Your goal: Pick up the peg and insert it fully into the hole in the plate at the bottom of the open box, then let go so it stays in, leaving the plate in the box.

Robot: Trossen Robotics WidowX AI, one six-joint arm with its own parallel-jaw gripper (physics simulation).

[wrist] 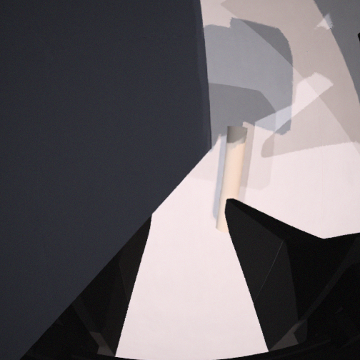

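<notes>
The cream peg [234,170] lies on the pale surface right of centre in the wrist view, its far end in shadow. My gripper [189,203] is open, with nothing between its fingers. The right fingertip overlaps the peg's near end in the view, so that most of the peg shows beyond the fingertips. Whether finger and peg touch, I cannot tell. The dark box [95,100] fills the left side of the view, very close to the camera, and hides part of the left finger. The plate and its hole do not show.
The box's wall edge runs just left of the peg and slants down across the left finger. Grey shadows and light patches fall on the pale surface [190,280] beyond the peg. A grey area shows at the top right corner.
</notes>
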